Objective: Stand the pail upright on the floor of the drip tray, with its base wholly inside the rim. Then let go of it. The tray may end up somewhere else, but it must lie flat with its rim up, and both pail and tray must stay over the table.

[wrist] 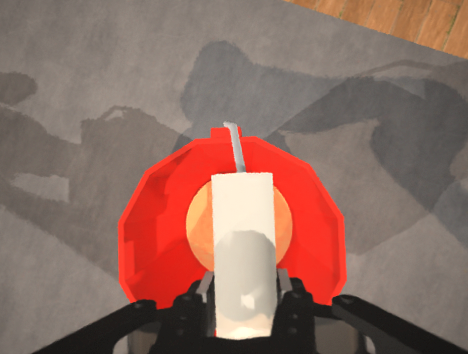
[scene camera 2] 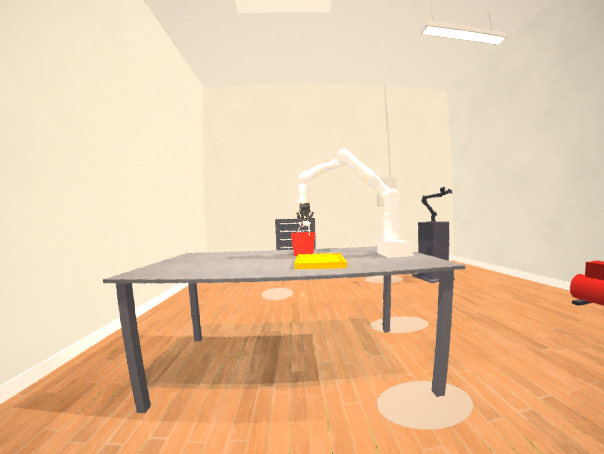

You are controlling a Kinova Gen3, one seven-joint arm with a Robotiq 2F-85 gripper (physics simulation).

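Pixels of known places: gripper, fingertip midpoint: (wrist: 247,286) (scene camera 2: 305,226); arm's base, link origin: (scene camera 2: 389,239).
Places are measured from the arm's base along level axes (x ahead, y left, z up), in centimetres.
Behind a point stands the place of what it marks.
Note:
A red pail (scene camera 2: 303,243) {x 55.4, y -12.9, z -0.6 cm} (wrist: 165,195) {x 61.1, y -22.6, z 0.8 cm} stands upright on the table, behind the left part of the tray in the scene view. Its white handle grip (wrist: 243,210) {x 53.7, y -24.2, z 13.7 cm} spans above the opening on a thin metal bail, and an orange round patch shows at the pail's bottom. My gripper (scene camera 2: 305,223) {x 52.5, y -19.8, z 10.3 cm} (wrist: 247,286) {x 52.5, y -19.8, z 10.3 cm} is above the pail, pointing down, shut on the white handle grip with one finger on each side. The yellow drip tray (scene camera 2: 320,261) {x 49.0, y 6.1, z -9.4 cm} lies flat with its rim up near the table's front edge. The tray does not show in the wrist view.
The grey table (scene camera 2: 215,267) {x 108.0, y 4.7, z -9.5 cm} (wrist: 60,45) {x 82.1, y -37.0, z -9.5 cm} carries the arm's white base (scene camera 2: 395,248) {x 2.4, y 9.8, z -4.3 cm} at the right rear. A dark drawer unit (scene camera 2: 281,235) stands behind the table. A black cabinet (scene camera 2: 434,240) with a small black arm stands beyond the right rear. The table's edge shows at the wrist view's upper right.

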